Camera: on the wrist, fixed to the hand. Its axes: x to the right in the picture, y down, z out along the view.
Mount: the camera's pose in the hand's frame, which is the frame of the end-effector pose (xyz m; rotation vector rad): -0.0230 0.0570 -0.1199 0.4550 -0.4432 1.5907
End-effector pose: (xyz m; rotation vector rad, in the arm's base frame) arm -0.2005 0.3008 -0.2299 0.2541 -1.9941 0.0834
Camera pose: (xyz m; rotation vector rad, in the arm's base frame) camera -0.0970 0.3803 -0.1966 -1.1643 -2.0817 1.5756
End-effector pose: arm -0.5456 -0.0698 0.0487 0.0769 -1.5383 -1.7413
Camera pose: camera -0.4380 -0.1506 0.0563 -1.0607 -1.4609 -0.1283
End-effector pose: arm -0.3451 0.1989 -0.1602 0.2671 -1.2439 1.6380
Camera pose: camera -0.3356 0.2862 -0.2624 0.1474 1.0232 -2.3870
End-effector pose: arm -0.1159 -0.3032 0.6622 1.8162 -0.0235 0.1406
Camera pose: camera -0.1539 -0.2028 0.7436 1.8009 -1.8654 0.8899
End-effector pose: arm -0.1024 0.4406 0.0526 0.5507 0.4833 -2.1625
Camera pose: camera -0.0178 0.4837 -0.0430 0.4054 -0.5896 -0.7398
